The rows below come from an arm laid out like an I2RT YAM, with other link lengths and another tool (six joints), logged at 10 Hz.
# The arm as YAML. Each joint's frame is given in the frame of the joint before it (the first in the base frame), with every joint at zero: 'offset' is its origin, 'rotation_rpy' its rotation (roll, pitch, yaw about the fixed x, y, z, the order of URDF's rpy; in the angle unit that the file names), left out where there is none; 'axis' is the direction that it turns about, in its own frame. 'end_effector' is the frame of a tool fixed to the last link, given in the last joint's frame.
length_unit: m
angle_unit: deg
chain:
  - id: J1
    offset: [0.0, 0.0, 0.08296]
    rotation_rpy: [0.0, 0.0, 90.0]
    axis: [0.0, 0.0, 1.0]
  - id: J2
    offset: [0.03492, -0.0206, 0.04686]
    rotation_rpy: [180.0, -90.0, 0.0]
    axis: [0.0, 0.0, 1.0]
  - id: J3
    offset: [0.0, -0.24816, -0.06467]
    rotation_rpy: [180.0, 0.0, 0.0]
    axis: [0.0, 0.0, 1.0]
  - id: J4
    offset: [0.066, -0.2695, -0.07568]
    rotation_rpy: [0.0, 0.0, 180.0]
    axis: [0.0, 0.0, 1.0]
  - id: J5
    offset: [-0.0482, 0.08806, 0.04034]
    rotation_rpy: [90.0, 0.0, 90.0]
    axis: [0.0, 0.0, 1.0]
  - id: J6
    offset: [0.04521, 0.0, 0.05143]
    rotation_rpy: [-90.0, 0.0, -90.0]
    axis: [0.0, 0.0, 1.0]
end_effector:
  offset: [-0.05, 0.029, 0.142]
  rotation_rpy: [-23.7, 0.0, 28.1]
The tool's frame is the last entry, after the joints.
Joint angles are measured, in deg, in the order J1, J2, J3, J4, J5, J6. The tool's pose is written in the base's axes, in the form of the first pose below.
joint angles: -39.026, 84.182, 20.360, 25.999, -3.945, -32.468
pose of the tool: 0.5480, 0.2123, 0.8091, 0.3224; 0.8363, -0.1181, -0.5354, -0.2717; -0.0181, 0.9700, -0.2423, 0.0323; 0, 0, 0, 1
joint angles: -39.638, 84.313, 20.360, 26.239, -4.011, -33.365
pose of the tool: 0.5480, 0.2172, 0.8078, 0.3206; 0.8359, -0.1076, -0.5382, -0.2747; -0.0300, 0.9702, -0.2406, 0.0328; 0, 0, 0, 1
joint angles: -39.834, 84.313, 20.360, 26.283, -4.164, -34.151
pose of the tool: 0.5420, 0.2223, 0.8105, 0.3206; 0.8395, -0.0981, -0.5344, -0.2751; -0.0393, 0.9700, -0.2398, 0.0332; 0, 0, 0, 1
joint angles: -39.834, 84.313, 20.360, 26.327, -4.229, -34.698
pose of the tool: 0.5362, 0.2261, 0.8133, 0.3213; 0.8428, -0.0906, -0.5305, -0.2747; -0.0463, 0.9699, -0.2392, 0.0336; 0, 0, 0, 1
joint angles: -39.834, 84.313, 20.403, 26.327, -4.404, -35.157
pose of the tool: 0.5299, 0.2285, 0.8167, 0.3222; 0.8465, -0.0848, -0.5256, -0.2742; -0.0509, 0.9698, -0.2384, 0.0341; 0, 0, 0, 1
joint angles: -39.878, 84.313, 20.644, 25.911, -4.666, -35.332
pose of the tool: 0.5258, 0.2308, 0.8187, 0.3231; 0.8491, -0.0857, -0.5212, -0.2740; -0.0501, 0.9692, -0.2411, 0.0341; 0, 0, 0, 1
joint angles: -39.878, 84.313, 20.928, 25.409, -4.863, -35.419
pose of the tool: 0.5226, 0.2333, 0.8200, 0.3240; 0.8512, -0.0878, -0.5175, -0.2738; -0.0487, 0.9684, -0.2445, 0.0341; 0, 0, 0, 1
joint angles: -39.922, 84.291, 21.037, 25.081, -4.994, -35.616
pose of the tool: 0.5198, 0.2367, 0.8209, 0.3242; 0.8529, -0.0881, -0.5146, -0.2736; -0.0495, 0.9676, -0.2477, 0.0337; 0, 0, 0, 1
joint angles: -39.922, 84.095, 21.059, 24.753, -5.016, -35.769
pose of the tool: 0.5180, 0.2393, 0.8212, 0.3241; 0.8539, -0.0873, -0.5131, -0.2732; -0.0511, 0.9670, -0.2495, 0.0339; 0, 0, 0, 1
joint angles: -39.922, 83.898, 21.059, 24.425, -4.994, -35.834
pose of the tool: 0.5175, 0.2416, 0.8208, 0.3238; 0.8541, -0.0877, -0.5127, -0.2730; -0.0518, 0.9664, -0.2518, 0.0339; 0, 0, 0, 1
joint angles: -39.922, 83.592, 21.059, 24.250, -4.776, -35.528
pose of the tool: 0.5230, 0.2386, 0.8182, 0.3231; 0.8508, -0.0895, -0.5178, -0.2738; -0.0503, 0.9670, -0.2498, 0.0352; 0, 0, 0, 1
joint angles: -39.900, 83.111, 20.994, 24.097, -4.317, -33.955
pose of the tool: 0.5428, 0.2243, 0.8093, 0.3211; 0.8391, -0.1055, -0.5336, -0.2757; -0.0342, 0.9688, -0.2455, 0.0369; 0, 0, 0, 1
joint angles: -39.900, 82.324, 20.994, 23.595, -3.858, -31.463
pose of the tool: 0.5706, 0.2007, 0.7963, 0.3183; 0.8212, -0.1332, -0.5549, -0.2782; -0.0053, 0.9706, -0.2408, 0.0393; 0, 0, 0, 1
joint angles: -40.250, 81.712, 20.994, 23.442, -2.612, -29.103
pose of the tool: 0.6096, 0.1774, 0.7726, 0.3123; 0.7926, -0.1532, -0.5902, -0.2846; 0.0137, 0.9721, -0.2340, 0.0421; 0, 0, 0, 1
